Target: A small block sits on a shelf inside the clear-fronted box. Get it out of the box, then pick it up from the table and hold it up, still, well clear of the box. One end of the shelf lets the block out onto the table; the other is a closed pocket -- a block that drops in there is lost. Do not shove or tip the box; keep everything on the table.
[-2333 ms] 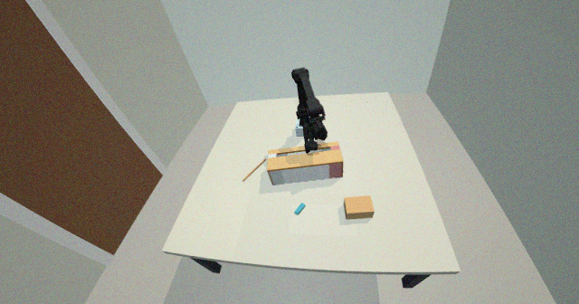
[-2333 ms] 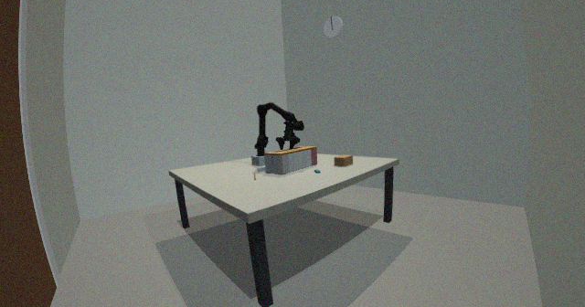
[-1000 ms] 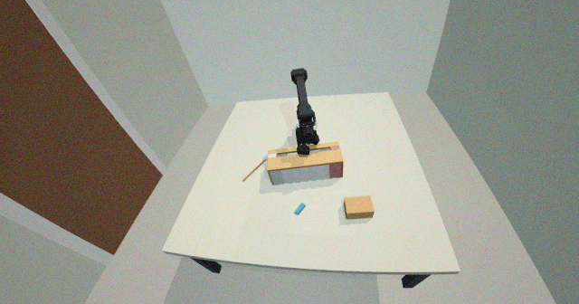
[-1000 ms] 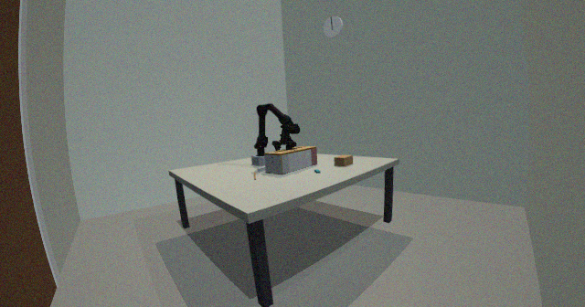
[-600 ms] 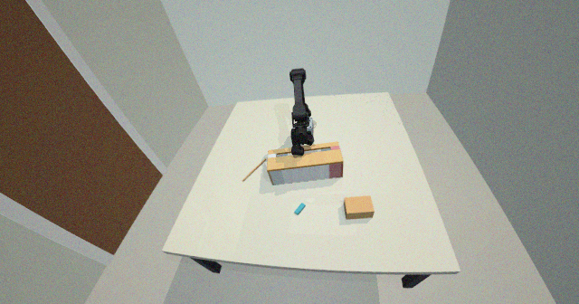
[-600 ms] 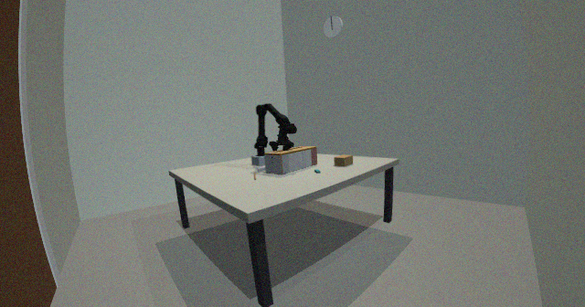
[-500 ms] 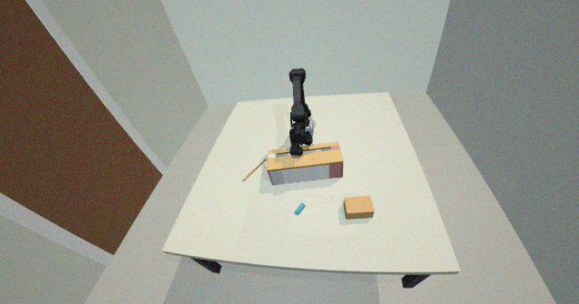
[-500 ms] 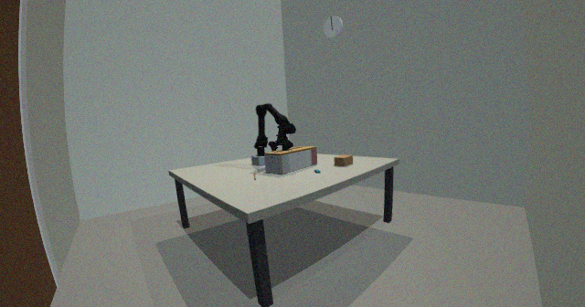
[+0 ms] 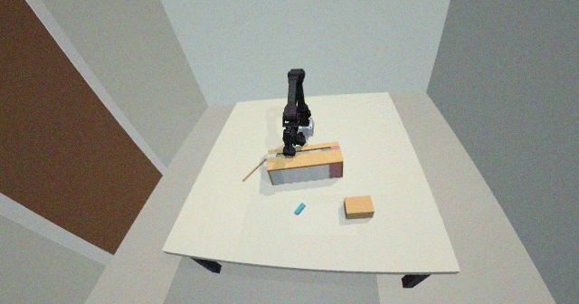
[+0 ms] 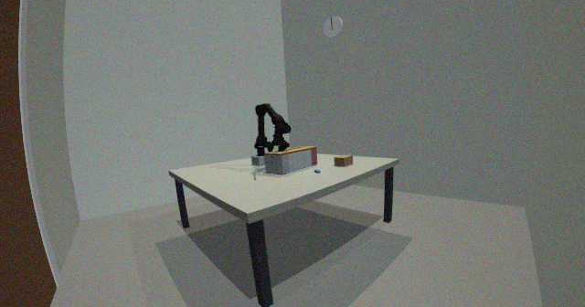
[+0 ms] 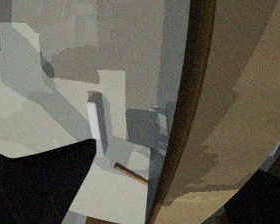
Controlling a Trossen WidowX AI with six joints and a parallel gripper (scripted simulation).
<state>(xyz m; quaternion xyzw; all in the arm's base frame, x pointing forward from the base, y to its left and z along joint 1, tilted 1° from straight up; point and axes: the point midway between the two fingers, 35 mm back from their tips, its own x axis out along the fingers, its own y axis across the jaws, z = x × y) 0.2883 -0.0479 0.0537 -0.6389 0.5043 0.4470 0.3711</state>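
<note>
My gripper tip is 6 cm short of the small blue block and 1 cm to the left of it. Round my gripper tip: thin wooden stick: 20 cm to the right, 9 cm below, 7 cm ahead; orange block: 39 cm to the left, 27 cm ahead, 6 cm below; clear-fronted box: 10 cm to the left, 3 cm below, 1 cm ahead.
</note>
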